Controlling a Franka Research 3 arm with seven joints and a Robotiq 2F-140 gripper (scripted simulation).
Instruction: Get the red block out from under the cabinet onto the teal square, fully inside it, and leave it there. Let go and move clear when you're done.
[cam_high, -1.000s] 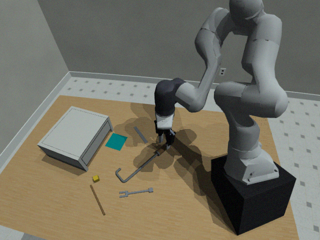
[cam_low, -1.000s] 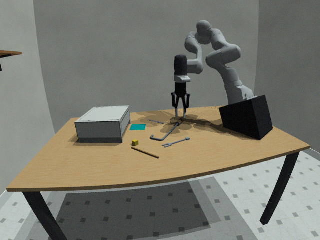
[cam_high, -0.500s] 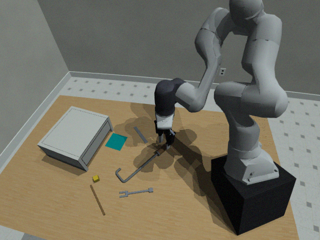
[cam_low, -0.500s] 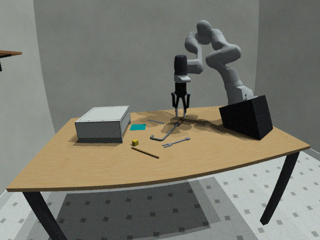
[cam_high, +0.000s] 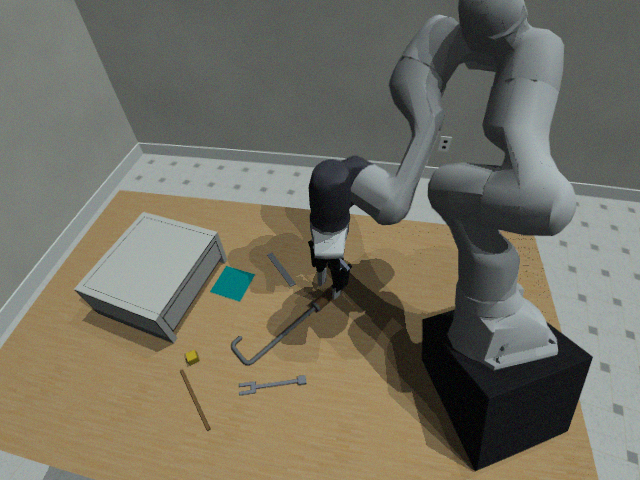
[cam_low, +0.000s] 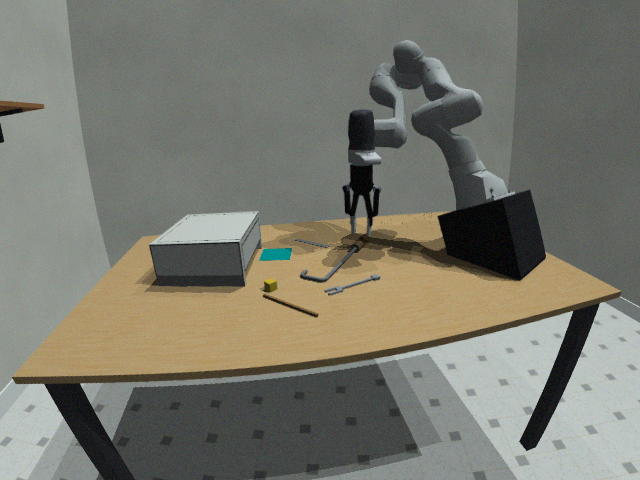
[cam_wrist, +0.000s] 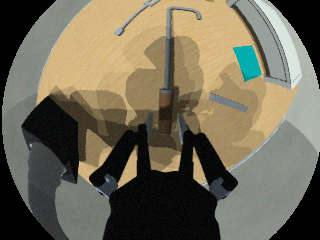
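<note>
Now: the grey hook tool 12 cm ahead of my hand, 6 cm to the left of it and 7 cm below it. Also, from my hand: grey forked tool: 14 cm ahead, 25 cm to the left, 8 cm below; then teal square: 30 cm ahead, 6 cm to the right, 8 cm below; then flat grey bar: 15 cm ahead, 11 cm to the right, 8 cm below.
</note>
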